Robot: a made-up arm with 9 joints. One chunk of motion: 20 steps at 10 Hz.
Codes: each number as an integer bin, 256 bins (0 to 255) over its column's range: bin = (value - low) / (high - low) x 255, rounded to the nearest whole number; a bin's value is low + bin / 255 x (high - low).
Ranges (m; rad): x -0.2..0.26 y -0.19..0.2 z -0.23..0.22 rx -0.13..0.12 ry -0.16..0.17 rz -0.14..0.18
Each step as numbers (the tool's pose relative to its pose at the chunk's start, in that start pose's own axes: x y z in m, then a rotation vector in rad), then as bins.
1 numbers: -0.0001 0.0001 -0.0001 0.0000 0.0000 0.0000
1 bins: 111 124 130 133 124 112
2 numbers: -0.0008 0.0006 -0.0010 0.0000 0.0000 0.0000
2 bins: 110 125 130 133 124 112
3 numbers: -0.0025 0.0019 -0.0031 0.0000 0.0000 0.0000
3 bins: 109 125 129 133 124 112
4 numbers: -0.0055 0.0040 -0.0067 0.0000 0.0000 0.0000
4 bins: 108 127 127 133 124 112
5 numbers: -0.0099 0.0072 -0.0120 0.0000 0.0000 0.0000
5 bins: 105 129 124 133 124 112
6 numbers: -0.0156 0.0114 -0.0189 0.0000 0.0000 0.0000
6 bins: 102 132 120 133 124 112
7 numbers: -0.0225 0.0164 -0.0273 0.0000 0.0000 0.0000
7 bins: 98 135 115 133 124 112
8 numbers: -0.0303 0.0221 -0.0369 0.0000 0.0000 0.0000
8 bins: 94 139 109 133 124 112
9 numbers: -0.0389 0.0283 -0.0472 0.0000 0.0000 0.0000
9 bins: 89 143 104 133 124 112
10 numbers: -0.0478 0.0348 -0.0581 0.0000 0.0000 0.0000
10 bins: 84 147 97 133 124 112
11 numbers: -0.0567 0.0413 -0.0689 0.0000 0.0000 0.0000
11 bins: 79 151 91 133 124 112
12 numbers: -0.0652 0.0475 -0.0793 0.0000 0.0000 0.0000
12 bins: 75 155 85 133 124 112
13 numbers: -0.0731 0.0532 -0.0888 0.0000 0.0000 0.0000
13 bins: 70 159 80 133 124 112
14 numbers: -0.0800 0.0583 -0.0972 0.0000 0.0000 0.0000
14 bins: 67 162 75 133 124 112
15 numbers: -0.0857 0.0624 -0.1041 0.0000 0.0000 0.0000
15 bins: 63 165 71 133 124 112
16 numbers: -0.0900 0.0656 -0.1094 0.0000 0.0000 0.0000
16 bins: 61 167 68 133 124 112
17 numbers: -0.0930 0.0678 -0.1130 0.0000 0.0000 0.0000
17 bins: 59 169 66 133 124 112
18 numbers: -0.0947 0.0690 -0.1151 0.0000 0.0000 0.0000
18 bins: 58 169 65 133 124 112
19 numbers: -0.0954 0.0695 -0.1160 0.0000 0.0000 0.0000
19 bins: 58 170 65 133 124 112
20 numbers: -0.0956 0.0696 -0.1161 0.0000 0.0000 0.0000
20 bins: 58 170 65 133 124 112
